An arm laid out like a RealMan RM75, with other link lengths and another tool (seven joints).
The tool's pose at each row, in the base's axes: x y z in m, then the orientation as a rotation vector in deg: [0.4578, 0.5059, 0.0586, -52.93, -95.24, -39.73]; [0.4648, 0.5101, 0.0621, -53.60, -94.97, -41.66]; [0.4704, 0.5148, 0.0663, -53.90, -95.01, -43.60]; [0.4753, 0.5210, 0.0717, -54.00, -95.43, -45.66]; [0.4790, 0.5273, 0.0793, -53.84, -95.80, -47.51]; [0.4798, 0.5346, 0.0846, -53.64, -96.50, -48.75]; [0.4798, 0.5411, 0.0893, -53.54, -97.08, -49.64]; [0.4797, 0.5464, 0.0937, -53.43, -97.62, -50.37]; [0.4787, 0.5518, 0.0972, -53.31, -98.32, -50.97]
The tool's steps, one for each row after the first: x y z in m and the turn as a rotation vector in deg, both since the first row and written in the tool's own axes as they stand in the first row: [0.0034, 0.0081, -0.0011, -1.68, 0.23, -0.52]; [0.0077, 0.0154, -0.0013, -3.15, 0.36, -1.39]; [0.0137, 0.0228, -0.0002, -4.57, 0.28, -2.59]; [0.0219, 0.0292, 0.0010, -5.71, 0.30, -3.79]; [0.0286, 0.0337, 0.0051, -6.41, -0.02, -4.85]; [0.0346, 0.0372, 0.0091, -6.92, -0.33, -5.63]; [0.0401, 0.0399, 0.0123, -7.33, -0.64, -6.30]; [0.0449, 0.0419, 0.0163, -7.64, -1.08, -6.99]
